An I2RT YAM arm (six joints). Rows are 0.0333 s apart.
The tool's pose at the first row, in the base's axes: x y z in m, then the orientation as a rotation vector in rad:
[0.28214 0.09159 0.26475 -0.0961 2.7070 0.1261]
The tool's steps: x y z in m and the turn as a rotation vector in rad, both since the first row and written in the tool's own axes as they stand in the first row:
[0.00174 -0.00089 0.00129 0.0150 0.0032 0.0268]
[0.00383 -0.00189 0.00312 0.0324 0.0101 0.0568]
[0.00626 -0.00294 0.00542 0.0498 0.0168 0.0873]
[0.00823 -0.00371 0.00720 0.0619 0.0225 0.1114]
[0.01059 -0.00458 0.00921 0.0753 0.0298 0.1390]
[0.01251 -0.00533 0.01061 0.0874 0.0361 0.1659]
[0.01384 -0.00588 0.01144 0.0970 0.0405 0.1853]
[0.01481 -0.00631 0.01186 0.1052 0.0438 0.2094]
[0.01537 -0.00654 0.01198 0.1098 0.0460 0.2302]
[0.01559 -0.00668 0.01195 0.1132 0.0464 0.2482]
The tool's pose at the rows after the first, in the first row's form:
[0.28117 0.09076 0.26279 -0.0556 2.7126 0.1137]
[0.28012 0.08985 0.26018 -0.0103 2.7216 0.0988]
[0.27896 0.08893 0.25700 0.0360 2.7297 0.0840]
[0.27797 0.08825 0.25451 0.0722 2.7360 0.0745]
[0.27674 0.08748 0.25164 0.1136 2.7434 0.0641]
[0.27564 0.08679 0.24951 0.1538 2.7493 0.0553]
[0.27483 0.08626 0.24816 0.1832 2.7530 0.0478]
[0.27416 0.08583 0.24734 0.2187 2.7552 0.0435]
[0.27372 0.08559 0.24698 0.2486 2.7562 0.0432]
[0.27352 0.08544 0.24691 0.2743 2.7553 0.0438]

